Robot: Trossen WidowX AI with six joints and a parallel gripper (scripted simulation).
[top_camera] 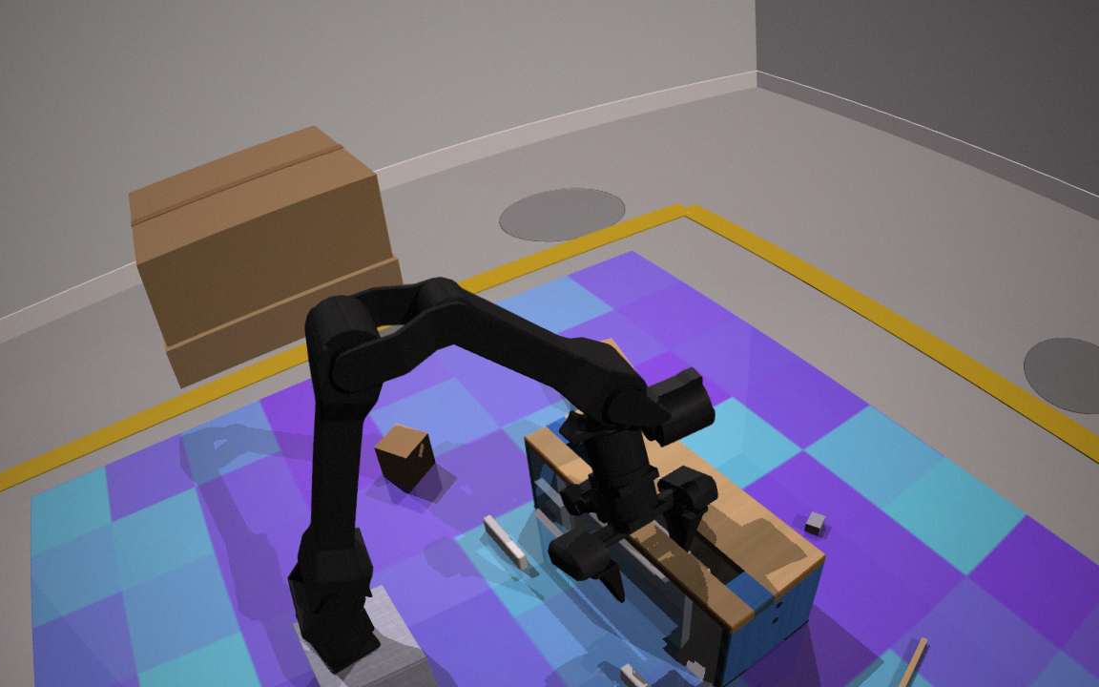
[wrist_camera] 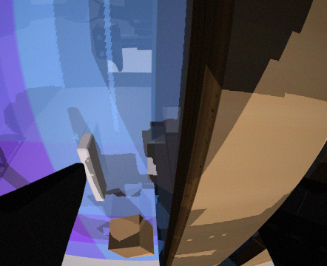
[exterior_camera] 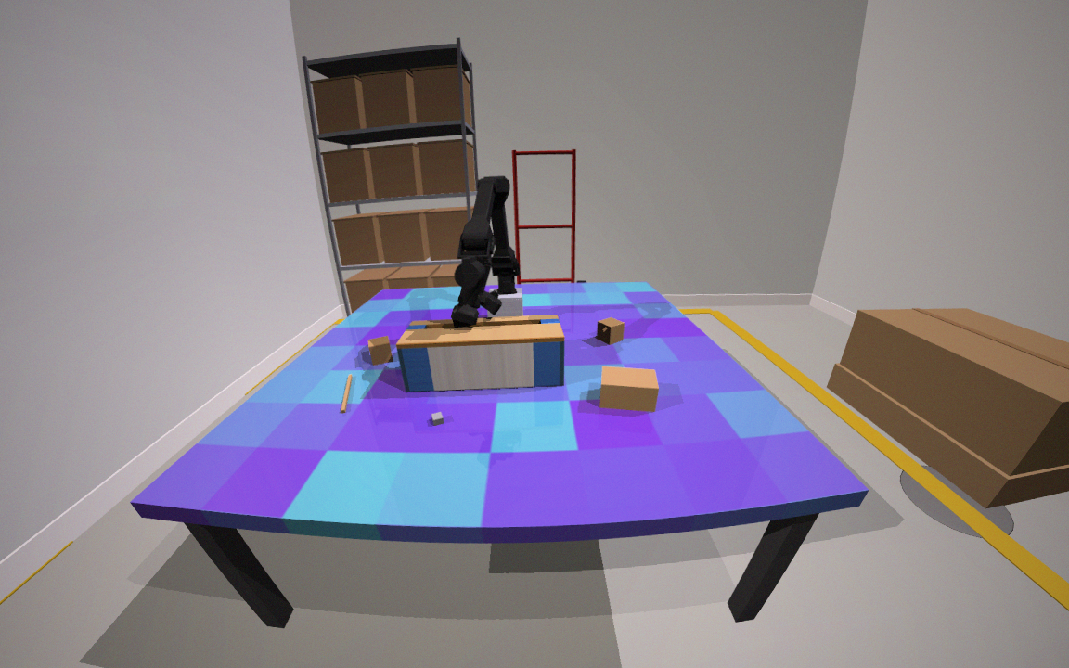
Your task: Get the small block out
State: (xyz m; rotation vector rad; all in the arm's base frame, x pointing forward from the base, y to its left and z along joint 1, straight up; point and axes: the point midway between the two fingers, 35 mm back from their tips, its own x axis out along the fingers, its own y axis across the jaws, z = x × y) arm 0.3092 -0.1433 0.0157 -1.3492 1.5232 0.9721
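The tan block lies 50 mm ahead of my gripper tip and 30 mm to the right of it. Also, from my gripper tip: clear-fronted box (60 mm to the left, 40 mm ahead, 20 mm below); flat carton (360 mm to the left, 260 mm ahead, 60 mm below); wooden stick (290 mm to the right, 110 mm ahead, 80 mm below).
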